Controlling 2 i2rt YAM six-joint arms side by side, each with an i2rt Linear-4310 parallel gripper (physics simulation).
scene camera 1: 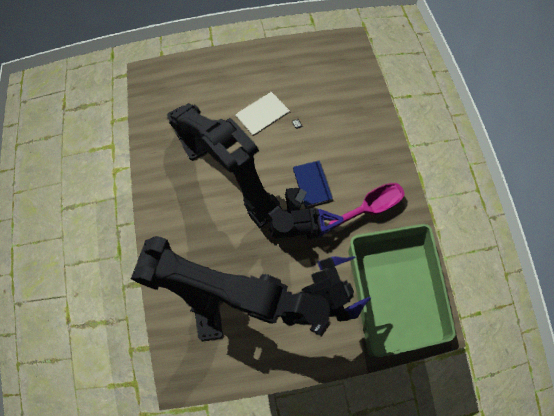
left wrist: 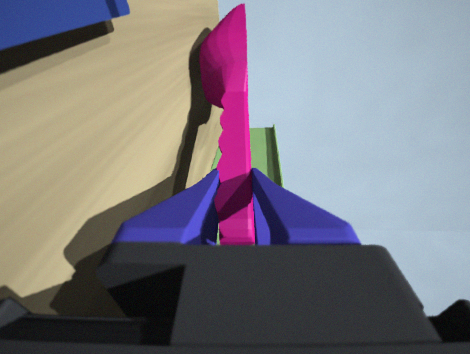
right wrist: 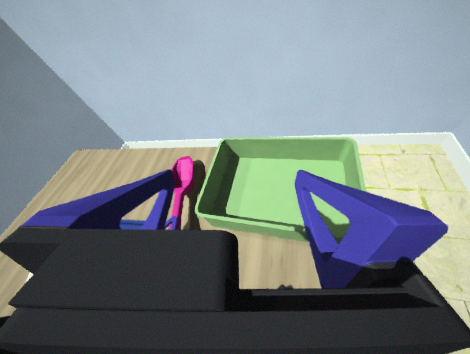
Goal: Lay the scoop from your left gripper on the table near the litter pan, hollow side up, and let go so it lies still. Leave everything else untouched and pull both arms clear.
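Where they show: left gripper, between the fingertips: [scene camera 1: 342, 220] [left wrist: 235, 176] [right wrist: 177, 218]; right gripper, between the fingertips: [scene camera 1: 362, 277] [right wrist: 234, 176]; left arm's base, origin of its link: [scene camera 1: 187, 132]; right arm's base, origin of its link: [scene camera 1: 206, 304].
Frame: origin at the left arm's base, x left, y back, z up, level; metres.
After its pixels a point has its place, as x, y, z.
The pink scoop [scene camera 1: 384, 198] @(-0.510, -0.419, 0.021) [left wrist: 235, 120] @(-0.500, -0.299, 0.043) [right wrist: 183, 172] @(-0.507, -0.427, 0.024) is held by its handle, bowl outward and hollow side up. Its shadow lies beside it on the table [scene camera 1: 310, 60] @(0.060, -0.502, 0.000), with a small gap under the bowl. My left gripper [scene camera 1: 340, 219] @(-0.511, -0.261, 0.045) [left wrist: 235, 176] @(-0.511, -0.261, 0.045) is shut on the scoop handle, low over the table. The green litter pan [scene camera 1: 407, 295] @(-0.794, -0.322, 0.002) [left wrist: 266, 152] @(-0.624, -0.375, 0.068) [right wrist: 270, 187] @(-0.760, -0.316, 0.002) stands just below the scoop in scene camera 1, apart from it. My right gripper [scene camera 1: 362, 278] @(-0.711, -0.150, 0.309) [right wrist: 234, 176] @(-0.711, -0.150, 0.309) is open and empty, with its fingertips at the pan's near side.
A blue book-like block [scene camera 1: 313, 181] @(-0.354, -0.261, 0.011) [left wrist: 50, 20] @(-0.418, -0.244, 0.011) lies beside the left wrist, above it in scene camera 1. A white flat sheet [scene camera 1: 262, 113] @(-0.061, -0.244, 0.005) and a small light square piece [scene camera 1: 297, 123] @(-0.149, -0.325, 0.002) lie farther up. The table edge runs close beyond the scoop bowl and the pan.
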